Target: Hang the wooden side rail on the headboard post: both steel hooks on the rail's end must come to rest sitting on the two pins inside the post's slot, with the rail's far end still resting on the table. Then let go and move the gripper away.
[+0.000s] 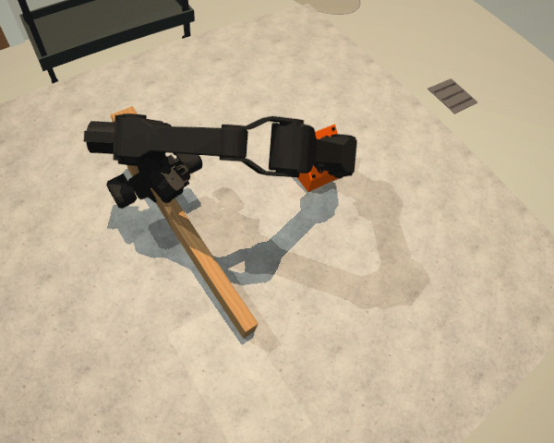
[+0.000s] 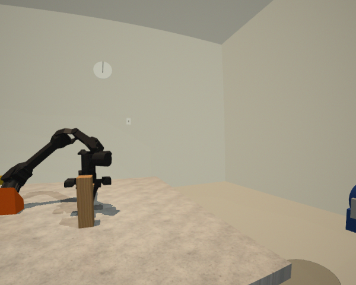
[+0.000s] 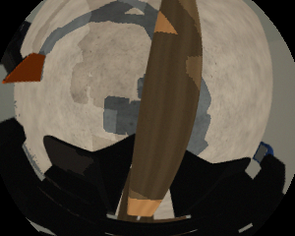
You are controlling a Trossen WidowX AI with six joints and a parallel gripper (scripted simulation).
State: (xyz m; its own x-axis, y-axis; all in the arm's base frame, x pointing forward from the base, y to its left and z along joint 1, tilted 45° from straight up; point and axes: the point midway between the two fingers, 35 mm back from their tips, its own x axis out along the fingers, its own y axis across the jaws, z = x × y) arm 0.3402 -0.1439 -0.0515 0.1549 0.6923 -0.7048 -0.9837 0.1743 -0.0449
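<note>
The wooden headboard post lies 10 mm behind my gripper tip, 130 mm to the right of it and 40 mm above it.
</note>
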